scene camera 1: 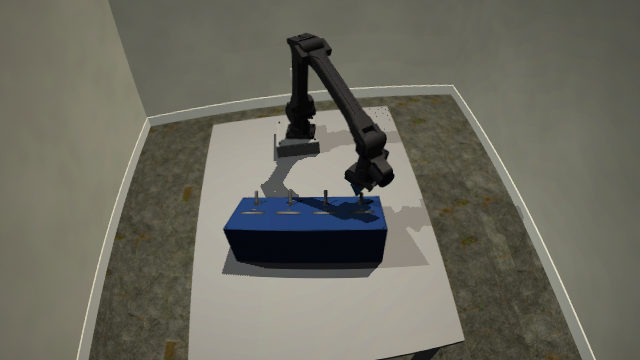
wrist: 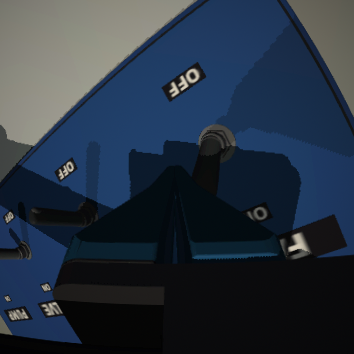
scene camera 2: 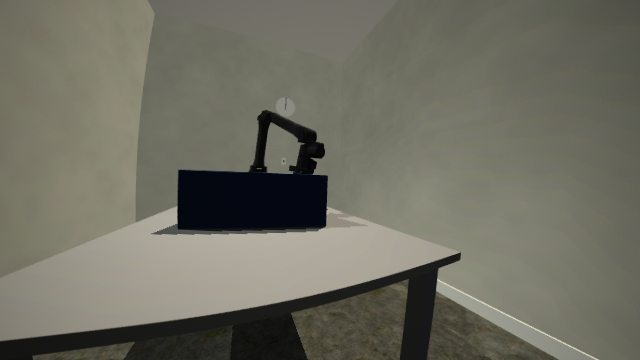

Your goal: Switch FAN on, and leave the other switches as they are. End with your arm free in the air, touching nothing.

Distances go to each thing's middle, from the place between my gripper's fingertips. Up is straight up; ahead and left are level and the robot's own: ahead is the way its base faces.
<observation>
My gripper is now 10 mm to the right of the fan switch (wrist: 205, 173), 10 mm short of it and 10 mm above it. Round my hand: blue switch box (scene camera 1: 342, 230): 160 mm to the right, 90 mm ahead, 50 mm below.
</observation>
